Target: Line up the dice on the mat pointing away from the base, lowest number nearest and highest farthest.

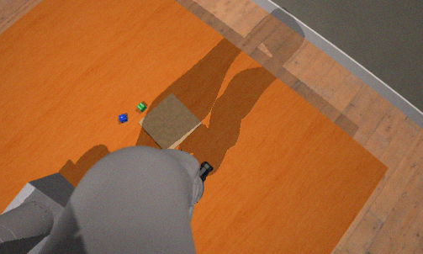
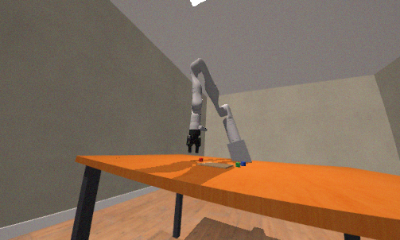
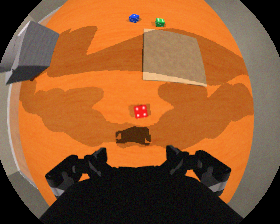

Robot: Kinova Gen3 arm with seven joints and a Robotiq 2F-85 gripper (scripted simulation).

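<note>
My hand is 6 cm to the right of the red die, 4 cm above it and 2 cm short of it. Round my hand: green die (27 cm to the left, 11 cm ahead, 4 cm below); then blue die (30 cm to the left, 5 cm ahead, 4 cm below); then tan mat (17 cm to the left, 12 cm ahead, 5 cm below).
</note>
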